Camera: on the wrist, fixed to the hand. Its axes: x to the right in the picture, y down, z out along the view.
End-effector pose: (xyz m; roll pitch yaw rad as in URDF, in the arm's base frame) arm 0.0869 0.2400 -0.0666 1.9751 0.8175 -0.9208
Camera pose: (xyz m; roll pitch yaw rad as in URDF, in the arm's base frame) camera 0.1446 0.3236 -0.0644 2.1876 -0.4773 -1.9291
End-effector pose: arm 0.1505 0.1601 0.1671 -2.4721 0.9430 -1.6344
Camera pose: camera 0.1418 0.0942 0.2439 1.8774 0.5451 2.0474
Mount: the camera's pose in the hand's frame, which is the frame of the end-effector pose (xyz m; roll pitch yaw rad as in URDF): -0.0232 -0.0578 -0.0802 -0.0056 -0.4459 1.5831
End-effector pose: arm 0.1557 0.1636 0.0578 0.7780 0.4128 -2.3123
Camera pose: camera 0.2077 0.1980 -0.0224 0.8987 -1.0468 -1.5653
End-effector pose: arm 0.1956 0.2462 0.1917 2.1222 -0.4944 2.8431
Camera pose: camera 0.1829 0.1470 0.1743 -2.5663 -0.4919 0.9643
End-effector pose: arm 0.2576 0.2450 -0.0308 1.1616 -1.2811 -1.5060
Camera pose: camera 0.3129 0.1737 -0.0773 -1.5820 -0.2784 1.6738
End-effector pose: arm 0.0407 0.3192 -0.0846 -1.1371 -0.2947 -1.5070
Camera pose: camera -0.0579 0.3406 -0.0734 -0.3676 0.6600 -0.1590
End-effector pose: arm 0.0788 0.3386 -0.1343 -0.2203 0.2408 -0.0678
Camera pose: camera 0.0357 0.2674 -0.1925 0.2441 -0.2217 1.4593
